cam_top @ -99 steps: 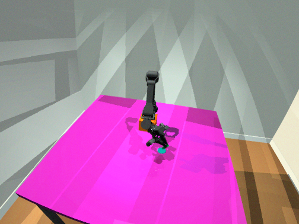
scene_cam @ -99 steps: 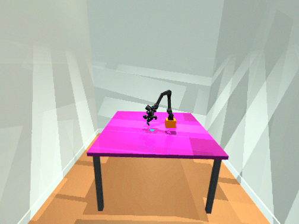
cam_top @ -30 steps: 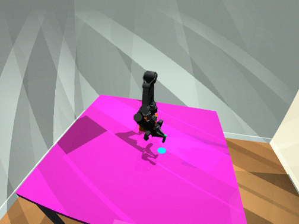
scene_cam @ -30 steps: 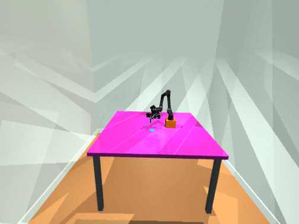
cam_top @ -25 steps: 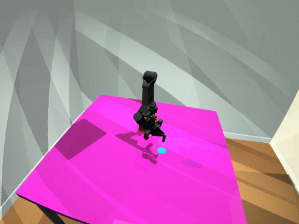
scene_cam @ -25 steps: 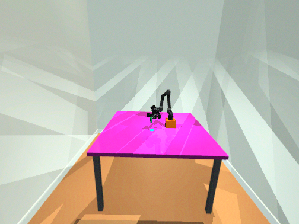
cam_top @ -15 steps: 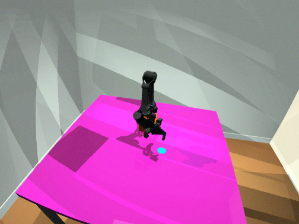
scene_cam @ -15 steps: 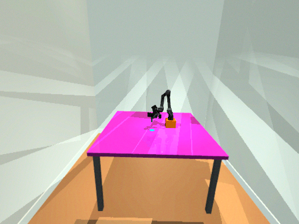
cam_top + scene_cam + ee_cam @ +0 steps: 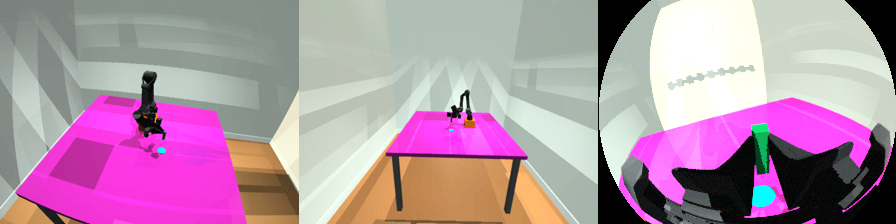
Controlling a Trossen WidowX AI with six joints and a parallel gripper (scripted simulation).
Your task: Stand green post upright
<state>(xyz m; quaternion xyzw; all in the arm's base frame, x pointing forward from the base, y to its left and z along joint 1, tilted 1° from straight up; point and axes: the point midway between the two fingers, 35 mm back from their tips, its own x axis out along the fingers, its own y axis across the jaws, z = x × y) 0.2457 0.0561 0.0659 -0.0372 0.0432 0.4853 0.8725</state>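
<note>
My gripper tip is now 17 cm above the cyan circle. The rest, counted from my gripper tip: green post: 2 cm below.
</note>
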